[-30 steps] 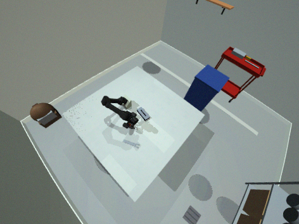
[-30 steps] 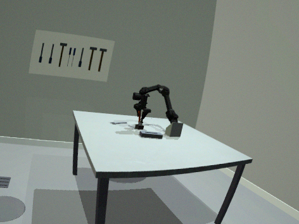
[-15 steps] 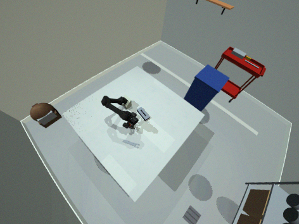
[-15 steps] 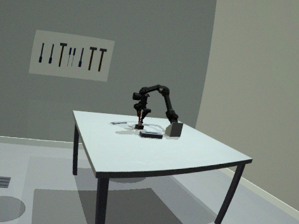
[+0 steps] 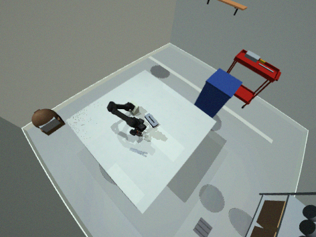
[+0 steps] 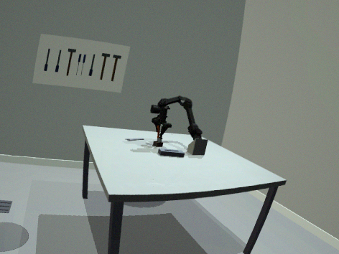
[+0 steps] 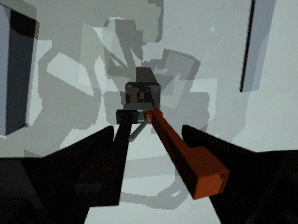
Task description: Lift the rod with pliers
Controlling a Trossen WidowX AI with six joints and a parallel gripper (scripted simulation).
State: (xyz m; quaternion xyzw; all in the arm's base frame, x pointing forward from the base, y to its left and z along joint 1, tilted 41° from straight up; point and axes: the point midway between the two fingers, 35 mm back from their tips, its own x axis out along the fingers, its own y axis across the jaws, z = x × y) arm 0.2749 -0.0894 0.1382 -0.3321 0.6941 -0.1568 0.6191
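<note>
Right now the grey channel block is 10 mm behind my gripper tip, 220 mm to the left of it and 80 mm below it. Also, from my gripper tip: flat grey strip: 180 mm ahead, 120 mm to the right, 100 mm below; dark holster: 10 mm to the left, 90 mm below.
</note>
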